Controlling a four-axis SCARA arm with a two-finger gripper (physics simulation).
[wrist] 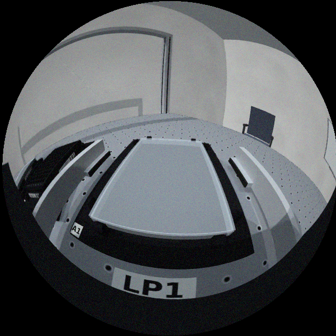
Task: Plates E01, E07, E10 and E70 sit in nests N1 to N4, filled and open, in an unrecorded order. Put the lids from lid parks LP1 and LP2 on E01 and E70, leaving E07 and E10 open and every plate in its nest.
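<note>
A pale, translucent lid (162,190) lies flat on the black base of lid park LP1 (172,254), in the middle of the wrist view. The label "LP1" shows in front of it and a small "A1" tag at the base's left corner. My gripper (168,147) is open and empty, with one finger on each side of the lid and a visible gap between each finger and the lid's edges. Black plate-like items (52,167) show at the far left, partly hidden by the left finger; their codes cannot be read. Lid park LP2 does not show.
The grey perforated table top (212,131) stretches behind the lid park. A dark blue chair (262,123) stands beyond the table at the right. Pale walls and a framed panel are in the background. The black items at the far left are close to the left finger's outer side.
</note>
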